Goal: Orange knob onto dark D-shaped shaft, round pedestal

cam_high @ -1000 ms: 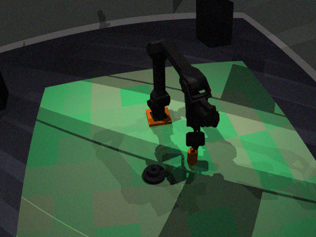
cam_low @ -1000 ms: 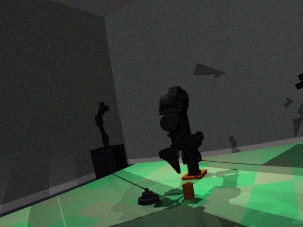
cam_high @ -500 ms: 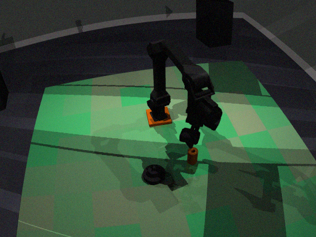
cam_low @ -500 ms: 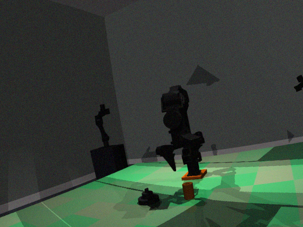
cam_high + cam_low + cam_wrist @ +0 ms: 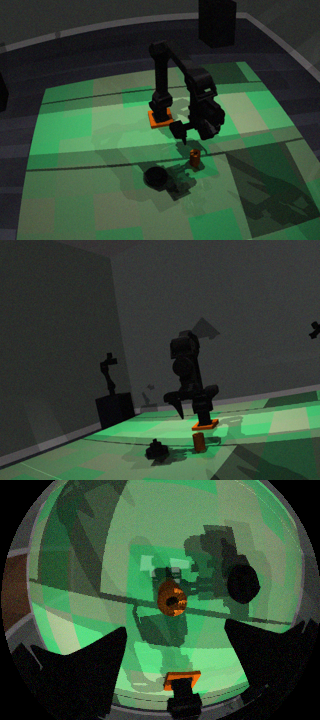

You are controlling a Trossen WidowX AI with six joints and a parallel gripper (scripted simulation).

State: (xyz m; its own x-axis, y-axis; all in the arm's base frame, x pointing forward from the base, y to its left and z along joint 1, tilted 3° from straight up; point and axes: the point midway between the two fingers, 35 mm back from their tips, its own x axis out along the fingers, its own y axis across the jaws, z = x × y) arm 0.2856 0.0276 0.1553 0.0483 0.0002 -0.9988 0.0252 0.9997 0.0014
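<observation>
My gripper tip is 9 cm above the orange knob. From my gripper tip the other things lie so: dark round pedestal (16 cm to the right, 9 cm below, 1 cm ahead).
</observation>
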